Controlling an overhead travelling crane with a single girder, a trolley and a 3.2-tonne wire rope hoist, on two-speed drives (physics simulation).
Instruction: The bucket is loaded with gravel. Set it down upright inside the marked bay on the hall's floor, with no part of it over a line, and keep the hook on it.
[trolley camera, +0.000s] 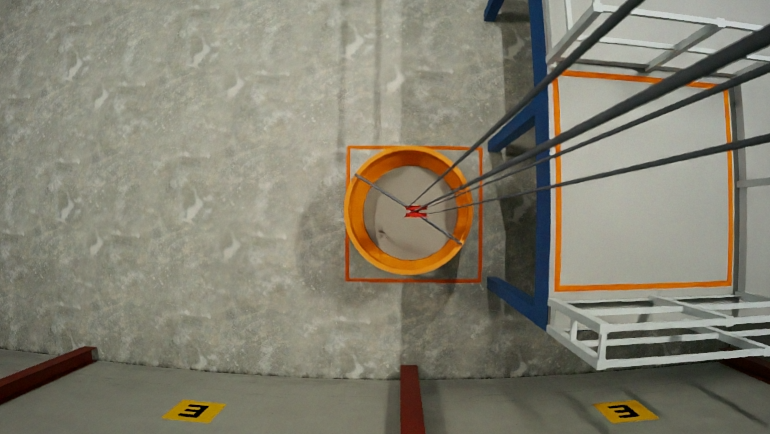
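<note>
The orange round bucket (409, 264) is upright, with grey gravel (404, 231) inside. It hangs from its thin grey bail (381, 190) on the red hook block (415, 211), which is over the bucket's middle. The hook is small here, and its contact with the bail is hidden from above. The bay's orange-red square outline (377, 280) lies on the floor below. In this view the bucket's rim overlaps the left line and touches the top line, while a gap shows at the right and bottom. A soft shadow lies left of the bucket; its height is hard to tell.
Right of the bay stands a blue steel frame (541, 242) beside a grey platform (647, 215) with an orange outline and white railings (598, 345). Along the bottom are dark red posts (410, 398) and yellow signs (194, 411). Ropes run to the upper right.
</note>
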